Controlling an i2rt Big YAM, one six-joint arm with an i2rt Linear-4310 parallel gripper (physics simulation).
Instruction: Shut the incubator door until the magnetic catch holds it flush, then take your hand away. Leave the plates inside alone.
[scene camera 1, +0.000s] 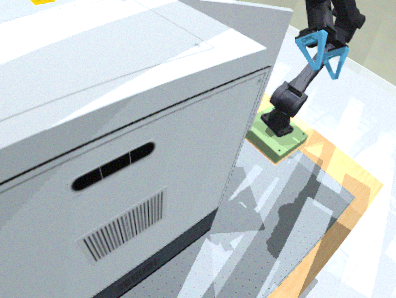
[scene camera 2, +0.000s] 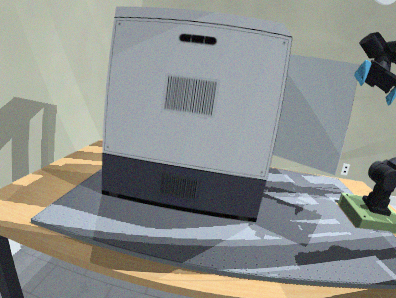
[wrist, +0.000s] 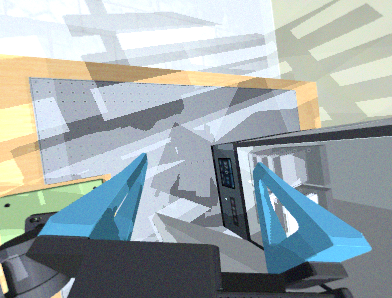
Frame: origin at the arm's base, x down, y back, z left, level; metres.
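Where they show: gripper, fingertip midpoint: (scene camera 1: 326, 75) (scene camera 2: 376, 94) (wrist: 202, 162); arm's base at its link origin: (scene camera 1: 276, 124) (scene camera 2: 375, 206).
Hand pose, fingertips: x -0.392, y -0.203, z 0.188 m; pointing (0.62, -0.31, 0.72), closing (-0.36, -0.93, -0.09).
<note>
Things, the pixels of their top centre, and the offset from my fingertips. "spot": a spot on its surface instead. Level surfaces: height alone.
- door at a spot on its surface: (wrist: 205, 232) spot: dx +0.233, dy -0.132, dz -0.179 m
- dark control strip at a spot on its surface: (wrist: 227, 195) spot: dx +0.364, dy -0.295, dz -0.135 m
- grey perforated mat at its surface level: dx +0.424 m
- wooden table at its surface level: dx +0.437 m
The incubator (scene camera 1: 200, 145) (scene camera 2: 145, 125) is a big grey box with a dark base; both scene views show a vented panel. Its door (scene camera 1: 255, 27) (scene camera 2: 315, 110) stands wide open, sticking out to the right behind the box. In the wrist view, the door (wrist: 205, 232) appears as a grey slab at lower middle, beside the dark control strip (wrist: 227, 195). Racks (wrist: 300, 160) show inside, partly behind the right finger; I cannot tell plates apart. My gripper (scene camera 1: 327, 73) (scene camera 2: 375, 90) (wrist: 202, 162) is open and empty, raised beyond the door's free edge in the scene views.
The arm's green base block (scene camera 1: 270, 145) (scene camera 2: 357, 215) (wrist: 65, 195) stands right of the incubator in the scene views. A grey perforated mat (scene camera 1: 240, 275) (scene camera 2: 150, 245) (wrist: 75, 100) lies on the wooden table (scene camera 1: 369, 186) (scene camera 2: 17, 215) (wrist: 20, 75). Hard shadows cross it.
</note>
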